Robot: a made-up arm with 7 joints. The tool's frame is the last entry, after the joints.
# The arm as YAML. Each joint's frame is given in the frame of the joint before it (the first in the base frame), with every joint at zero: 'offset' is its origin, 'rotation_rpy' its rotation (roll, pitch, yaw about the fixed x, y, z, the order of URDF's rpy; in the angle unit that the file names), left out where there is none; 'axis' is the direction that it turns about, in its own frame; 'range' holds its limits. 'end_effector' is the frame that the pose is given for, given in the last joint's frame.
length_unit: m
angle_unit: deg
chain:
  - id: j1
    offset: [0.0, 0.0, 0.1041]
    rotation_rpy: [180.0, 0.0, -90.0]
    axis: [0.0, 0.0, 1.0]
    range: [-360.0, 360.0]
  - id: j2
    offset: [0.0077, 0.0, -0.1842]
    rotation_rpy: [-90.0, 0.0, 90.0]
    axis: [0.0, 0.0, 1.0]
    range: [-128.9, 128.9]
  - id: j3
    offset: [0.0, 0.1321, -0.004]
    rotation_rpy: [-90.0, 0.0, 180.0]
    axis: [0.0, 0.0, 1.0]
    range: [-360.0, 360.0]
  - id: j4
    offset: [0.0, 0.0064, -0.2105]
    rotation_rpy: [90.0, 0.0, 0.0]
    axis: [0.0, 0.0, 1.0]
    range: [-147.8, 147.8]
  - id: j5
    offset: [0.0, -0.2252, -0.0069]
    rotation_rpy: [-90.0, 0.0, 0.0]
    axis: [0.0, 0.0, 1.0]
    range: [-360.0, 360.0]
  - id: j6
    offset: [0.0, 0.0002, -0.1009]
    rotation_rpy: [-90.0, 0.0, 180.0]
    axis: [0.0, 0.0, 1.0]
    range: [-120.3, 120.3]
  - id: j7
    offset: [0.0, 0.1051, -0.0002]
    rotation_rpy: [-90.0, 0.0, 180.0]
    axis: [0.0, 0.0, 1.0]
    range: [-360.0, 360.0]
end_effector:
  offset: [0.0, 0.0, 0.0]
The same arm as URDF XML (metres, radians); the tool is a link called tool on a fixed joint. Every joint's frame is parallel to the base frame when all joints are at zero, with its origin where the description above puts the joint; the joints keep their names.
<robot name="arm">
  <joint name="j1" type="revolute">
    <parent link="base"/>
    <child link="link1"/>
    <origin xyz="0.0000 0.0000 0.1041" rpy="0.0000 0.0000 0.0000"/>
    <axis xyz="0 0 -1"/>
    <limit lower="-6.2832" upper="6.2832"/>
  </joint>
  <joint name="j2" type="revolute">
    <parent link="link1"/>
    <child link="link2"/>
    <origin xyz="0.0000 -0.0077 0.1842" rpy="0.0000 0.0000 0.0000"/>
    <axis xyz="0 1 0"/>
    <limit lower="-2.2497" upper="2.2497"/>
  </joint>
  <joint name="j3" type="revolute">
    <parent link="link2"/>
    <child link="link3"/>
    <origin xyz="0.0000 -0.0040 0.1321" rpy="0.0000 0.0000 0.0000"/>
    <axis xyz="0 0 -1"/>
    <limit lower="-6.2832" upper="6.2832"/>
  </joint>
  <joint name="j4" type="revolute">
    <parent link="link3"/>
    <child link="link4"/>
    <origin xyz="0.0000 -0.0064 0.2105" rpy="0.0000 0.0000 0.0000"/>
    <axis xyz="0 1 0"/>
    <limit lower="-2.5796" upper="2.5796"/>
  </joint>
  <joint name="j5" type="revolute">
    <parent link="link4"/>
    <child link="link5"/>
    <origin xyz="0.0000 -0.0069 0.2252" rpy="0.0000 0.0000 0.0000"/>
    <axis xyz="0 0 -1"/>
    <limit lower="-6.2832" upper="6.2832"/>
  </joint>
  <joint name="j6" type="revolute">
    <parent link="link5"/>
    <child link="link6"/>
    <origin xyz="0.0000 -0.0002 0.1009" rpy="0.0000 0.0000 0.0000"/>
    <axis xyz="0 1 0"/>
    <limit lower="-2.0996" upper="2.0996"/>
  </joint>
  <joint name="j7" type="revolute">
    <parent link="link6"/>
    <child link="link7"/>
    <origin xyz="0.0000 -0.0002 0.1051" rpy="0.0000 0.0000 0.0000"/>
    <axis xyz="0 0 -1"/>
    <limit lower="-6.2832" upper="6.2832"/>
  </joint>
  <joint name="tool_joint" type="fixed">
    <parent link="link7"/>
    <child link="tool"/>
    <origin xyz="0.0000 0.0000 0.0000" rpy="3.1416 0.0000 0.0000"/>
  </joint>
  <link name="base"/>
  <link name="link1"/>
  <link name="link2"/>
  <link name="link3"/>
  <link name="link4"/>
  <link name="link5"/>
  <link name="link6"/>
  <link name="link7"/>
  <link name="tool"/>
</robot>

